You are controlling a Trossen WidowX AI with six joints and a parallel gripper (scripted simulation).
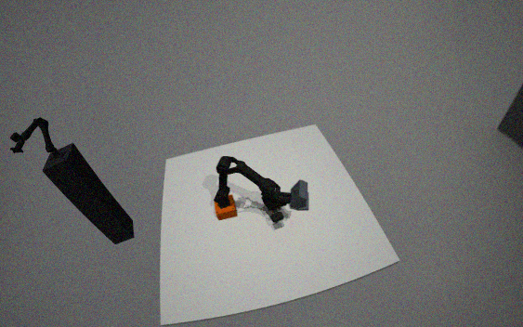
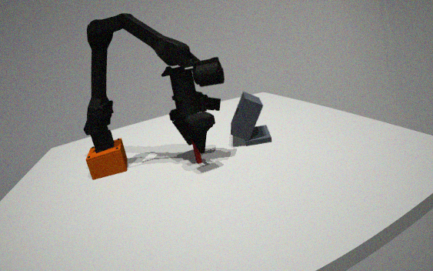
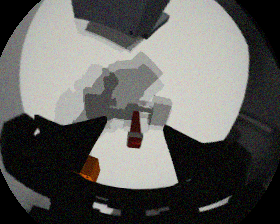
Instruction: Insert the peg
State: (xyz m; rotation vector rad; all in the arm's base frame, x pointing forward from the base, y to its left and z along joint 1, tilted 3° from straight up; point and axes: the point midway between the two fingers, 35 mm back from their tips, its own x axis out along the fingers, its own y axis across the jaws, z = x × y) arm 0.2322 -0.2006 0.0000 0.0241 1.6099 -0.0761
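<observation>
Right now the dark grey sloped panel is 190 mm ahead of my gripper tip, 40 mm to the left of it and 40 mm above it. Also, from my gripper tip: thin red peg: 20 mm above.
</observation>
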